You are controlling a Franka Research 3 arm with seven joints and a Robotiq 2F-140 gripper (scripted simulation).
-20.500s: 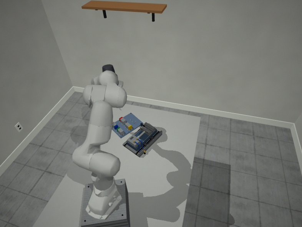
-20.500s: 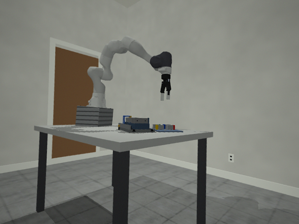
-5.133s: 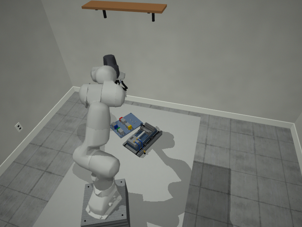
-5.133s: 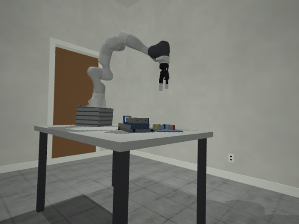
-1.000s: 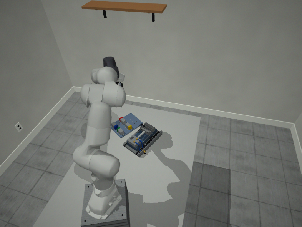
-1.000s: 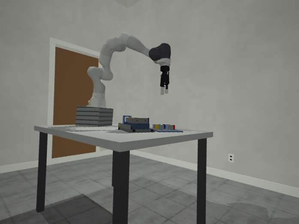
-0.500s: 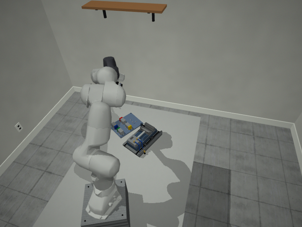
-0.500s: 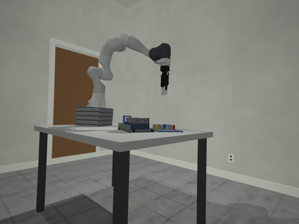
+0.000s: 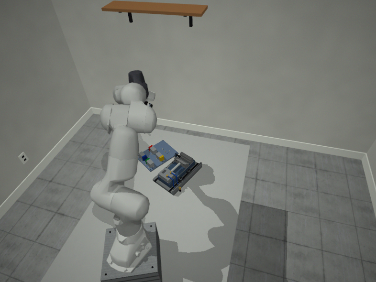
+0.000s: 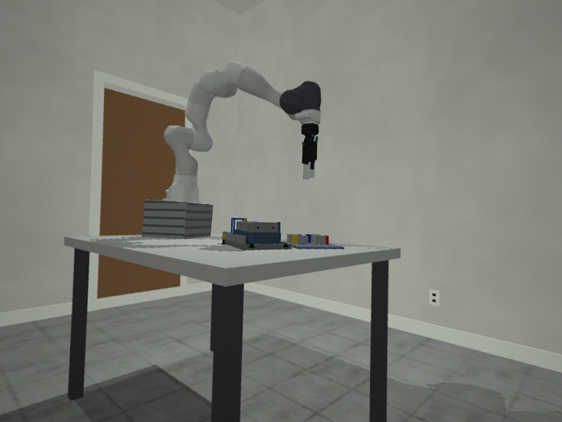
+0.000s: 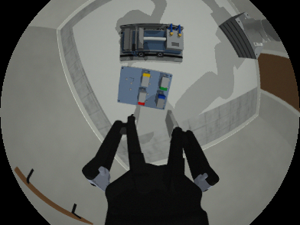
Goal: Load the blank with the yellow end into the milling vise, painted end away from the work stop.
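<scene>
Right now the yellow-ended blank is 20 mm ahead of my hand, 60 mm to the right of it and 290 mm below it. From my hand the other things lie so: red-ended blank 60 mm ahead, 30 mm to the left, 290 mm below; blue-ended blank 30 mm behind, 60 mm to the left, 290 mm below; green-ended blank 60 mm behind, 20 mm to the right, 290 mm below.
</scene>
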